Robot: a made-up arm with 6 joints. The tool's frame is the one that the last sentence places. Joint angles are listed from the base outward.
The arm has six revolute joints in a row. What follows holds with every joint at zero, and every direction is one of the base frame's. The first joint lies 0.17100 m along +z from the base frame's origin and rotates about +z. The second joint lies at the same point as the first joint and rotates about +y. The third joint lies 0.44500 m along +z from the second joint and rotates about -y. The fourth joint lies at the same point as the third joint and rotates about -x. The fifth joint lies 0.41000 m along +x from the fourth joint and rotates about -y. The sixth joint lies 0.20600 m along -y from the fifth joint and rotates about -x. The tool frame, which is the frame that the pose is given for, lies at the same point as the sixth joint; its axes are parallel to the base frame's.
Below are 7 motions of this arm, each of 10 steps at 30 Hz.
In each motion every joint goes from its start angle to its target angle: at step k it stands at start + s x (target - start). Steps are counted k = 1, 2, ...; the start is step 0. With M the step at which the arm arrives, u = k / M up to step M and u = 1 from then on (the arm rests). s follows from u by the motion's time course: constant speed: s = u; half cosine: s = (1 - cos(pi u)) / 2; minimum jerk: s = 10 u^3 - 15 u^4 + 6 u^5.
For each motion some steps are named. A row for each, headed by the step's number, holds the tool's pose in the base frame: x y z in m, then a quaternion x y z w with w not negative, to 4 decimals.
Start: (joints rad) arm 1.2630 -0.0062 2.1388 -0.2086 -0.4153 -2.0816
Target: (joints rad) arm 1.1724 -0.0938 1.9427 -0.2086 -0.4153 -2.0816
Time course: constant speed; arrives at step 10
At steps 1, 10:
1: 0.1324 -0.2429 0.9854 -0.6392 -0.0989 -0.7443 0.1663
10: 0.1129 -0.2512 0.9995 -0.6622 -0.1038 -0.7342 0.1081

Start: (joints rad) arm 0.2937 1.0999 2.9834 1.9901 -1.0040 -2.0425
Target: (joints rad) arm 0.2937 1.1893 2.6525 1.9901 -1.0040 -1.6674
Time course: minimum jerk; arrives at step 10
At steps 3, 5, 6, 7, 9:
3: 0.0885 0.1144 0.7194 0.4594 -0.7510 -0.2146 0.4229
5: 0.1442 0.1312 0.7436 0.4038 -0.7089 -0.2751 0.5086
6: 0.1762 0.1409 0.7533 0.3691 -0.6827 -0.3054 0.5517
7: 0.2041 0.1493 0.7597 0.3374 -0.6589 -0.3295 0.5861
9: 0.2325 0.1579 0.7643 0.3037 -0.6335 -0.3521 0.6185

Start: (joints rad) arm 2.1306 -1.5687 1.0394 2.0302 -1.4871 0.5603
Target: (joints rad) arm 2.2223 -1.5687 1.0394 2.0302 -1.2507 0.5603
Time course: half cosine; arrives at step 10
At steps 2, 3, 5, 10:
2: 0.4033 -0.8008 0.2215 0.1736 0.1829 0.0780 0.9645
3: 0.4114 -0.7967 0.2215 0.1723 0.1743 0.0743 0.9667
5: 0.4327 -0.7853 0.2215 0.1692 0.1512 0.0644 0.9718
10: 0.4682 -0.7646 0.2215 0.1649 0.1114 0.0478 0.9788

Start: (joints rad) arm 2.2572 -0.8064 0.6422 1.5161 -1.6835 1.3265
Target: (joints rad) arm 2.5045 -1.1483 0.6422 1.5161 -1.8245 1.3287
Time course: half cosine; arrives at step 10
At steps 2, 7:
2: 0.3340 -0.3713 0.8951 -0.6220 -0.1927 0.3181 0.6891
7: 0.5142 -0.4081 0.7565 -0.5292 -0.1786 0.4384 0.7042

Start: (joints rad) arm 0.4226 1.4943 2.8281 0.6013 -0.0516 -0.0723
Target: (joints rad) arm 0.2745 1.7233 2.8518 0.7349 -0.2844 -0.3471
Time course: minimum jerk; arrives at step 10
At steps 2, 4, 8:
2: 0.4625 0.0187 0.6255 -0.0752 -0.5969 -0.0026 0.7988
4: 0.4781 0.0114 0.6009 -0.0765 -0.5517 -0.0066 0.8305
8: 0.5109 -0.0117 0.5390 -0.0659 -0.4400 -0.0367 0.8948

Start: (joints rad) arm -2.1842 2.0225 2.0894 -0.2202 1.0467 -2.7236
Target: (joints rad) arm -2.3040 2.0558 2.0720 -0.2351 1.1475 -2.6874
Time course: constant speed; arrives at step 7
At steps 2, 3, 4, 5, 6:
2: -0.6490 -0.5251 -0.0514 0.2257 -0.8275 0.1516 0.4913
3: -0.6572 -0.5131 -0.0567 0.2145 -0.8290 0.1470 0.4951
4: -0.6651 -0.5009 -0.0619 0.2034 -0.8304 0.1424 0.4988
5: -0.6727 -0.4886 -0.0672 0.1921 -0.8317 0.1376 0.5025
6: -0.6801 -0.4762 -0.0725 0.1809 -0.8328 0.1328 0.5061

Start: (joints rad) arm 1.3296 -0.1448 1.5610 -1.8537 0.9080 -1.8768
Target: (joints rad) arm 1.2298 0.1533 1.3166 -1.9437 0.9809 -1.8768
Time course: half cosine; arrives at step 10
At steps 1, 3, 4, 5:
1: -0.0356 0.0969 1.0428 -0.5047 -0.2737 -0.1999 0.7940
3: -0.0202 0.1608 1.0289 -0.5460 -0.2681 -0.1776 0.7736
4: -0.0072 0.2084 1.0148 -0.5768 -0.2622 -0.1599 0.7570
5: 0.0084 0.2593 0.9957 -0.6099 -0.2541 -0.1398 0.7375

